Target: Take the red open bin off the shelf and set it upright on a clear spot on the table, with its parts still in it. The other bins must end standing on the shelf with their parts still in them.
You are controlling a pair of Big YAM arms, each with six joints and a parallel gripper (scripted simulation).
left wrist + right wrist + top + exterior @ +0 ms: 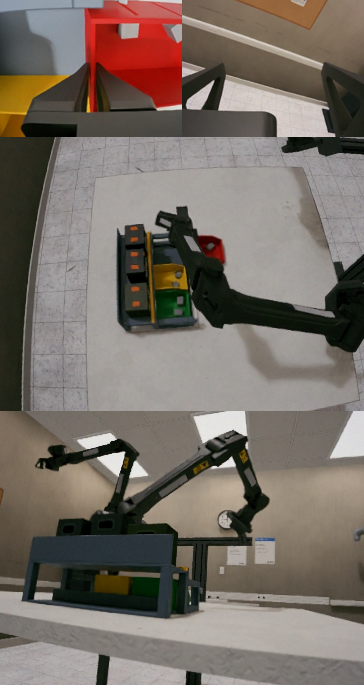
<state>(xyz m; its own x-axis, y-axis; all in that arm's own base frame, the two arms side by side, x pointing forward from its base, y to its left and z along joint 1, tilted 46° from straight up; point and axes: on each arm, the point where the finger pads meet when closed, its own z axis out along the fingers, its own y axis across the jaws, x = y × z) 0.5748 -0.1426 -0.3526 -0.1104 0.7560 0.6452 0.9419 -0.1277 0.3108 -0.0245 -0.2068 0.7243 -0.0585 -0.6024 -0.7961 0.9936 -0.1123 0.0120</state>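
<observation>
My left hand is 80 mm past the red bin and 40 mm above it. Round my left hand: green bin (80 mm ahead, 230 mm to the left, 40 mm below); then yellow bin (80 mm ahead, 120 mm to the left, 40 mm below).
</observation>
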